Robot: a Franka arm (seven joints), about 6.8 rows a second.
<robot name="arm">
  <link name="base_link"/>
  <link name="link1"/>
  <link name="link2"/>
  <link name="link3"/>
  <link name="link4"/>
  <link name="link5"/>
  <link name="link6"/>
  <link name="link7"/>
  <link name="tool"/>
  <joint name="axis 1" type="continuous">
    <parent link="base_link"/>
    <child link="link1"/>
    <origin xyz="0 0 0.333" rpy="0 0 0"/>
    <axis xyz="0 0 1"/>
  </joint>
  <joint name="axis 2" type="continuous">
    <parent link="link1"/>
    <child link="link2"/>
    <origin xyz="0 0 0" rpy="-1.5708 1.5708 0"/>
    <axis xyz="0 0 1"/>
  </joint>
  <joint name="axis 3" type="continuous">
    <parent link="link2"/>
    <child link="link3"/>
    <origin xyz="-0.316 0 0" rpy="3.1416 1.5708 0"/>
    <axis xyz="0 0 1"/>
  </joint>
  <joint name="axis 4" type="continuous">
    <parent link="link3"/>
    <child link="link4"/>
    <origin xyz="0 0.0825 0" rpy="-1.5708 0 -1.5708"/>
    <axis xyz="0 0 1"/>
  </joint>
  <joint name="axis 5" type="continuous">
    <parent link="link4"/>
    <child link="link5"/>
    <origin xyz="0.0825 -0.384 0" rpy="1.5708 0 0"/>
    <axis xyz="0 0 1"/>
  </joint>
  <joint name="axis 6" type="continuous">
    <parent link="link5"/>
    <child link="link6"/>
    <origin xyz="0 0 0" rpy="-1.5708 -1.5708 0"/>
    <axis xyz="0 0 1"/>
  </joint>
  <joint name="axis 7" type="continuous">
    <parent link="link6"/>
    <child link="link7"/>
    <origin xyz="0 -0.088 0" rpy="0 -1.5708 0"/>
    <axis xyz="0 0 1"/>
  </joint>
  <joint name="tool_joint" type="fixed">
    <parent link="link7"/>
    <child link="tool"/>
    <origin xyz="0 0 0.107" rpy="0 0 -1.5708"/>
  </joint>
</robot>
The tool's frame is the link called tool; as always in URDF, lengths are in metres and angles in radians. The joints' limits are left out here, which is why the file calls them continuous.
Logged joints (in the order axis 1, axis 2, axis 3, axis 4, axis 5, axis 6, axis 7), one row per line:
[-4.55, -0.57, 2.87, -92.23, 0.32, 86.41, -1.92]
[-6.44, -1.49, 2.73, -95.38, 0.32, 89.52, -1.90]
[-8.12, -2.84, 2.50, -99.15, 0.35, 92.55, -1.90]
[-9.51, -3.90, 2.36, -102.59, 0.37, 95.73, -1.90]
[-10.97, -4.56, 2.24, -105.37, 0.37, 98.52, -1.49]
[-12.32, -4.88, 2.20, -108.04, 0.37, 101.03, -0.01]
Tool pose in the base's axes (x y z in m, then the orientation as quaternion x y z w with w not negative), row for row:
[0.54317, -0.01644, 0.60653, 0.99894, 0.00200, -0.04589, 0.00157]
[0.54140, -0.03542, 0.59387, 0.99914, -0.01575, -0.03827, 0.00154]
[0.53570, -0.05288, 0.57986, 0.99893, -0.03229, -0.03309, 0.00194]
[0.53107, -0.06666, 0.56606, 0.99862, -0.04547, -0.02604, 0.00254]
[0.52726, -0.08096, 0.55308, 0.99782, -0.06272, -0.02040, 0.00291]
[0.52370, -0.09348, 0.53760, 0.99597, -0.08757, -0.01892, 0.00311]
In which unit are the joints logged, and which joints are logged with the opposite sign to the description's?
The joints are logged in degrees. Opposite sign: axis 5.
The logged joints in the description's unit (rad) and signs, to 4 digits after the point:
[-0.0794, -0.0099, 0.0501, -1.6097, -0.0056, 1.5081, -0.0335]
[-0.1124, -0.0260, 0.0476, -1.6647, -0.0056, 1.5624, -0.0332]
[-0.1417, -0.0496, 0.0436, -1.7305, -0.0061, 1.6153, -0.0332]
[-0.1660, -0.0681, 0.0412, -1.7905, -0.0065, 1.6708, -0.0332]
[-0.1915, -0.0796, 0.0391, -1.8391, -0.0065, 1.7195, -0.0260]
[-0.2150, -0.0852, 0.0384, -1.8857, -0.0065, 1.7633, -0.0002]

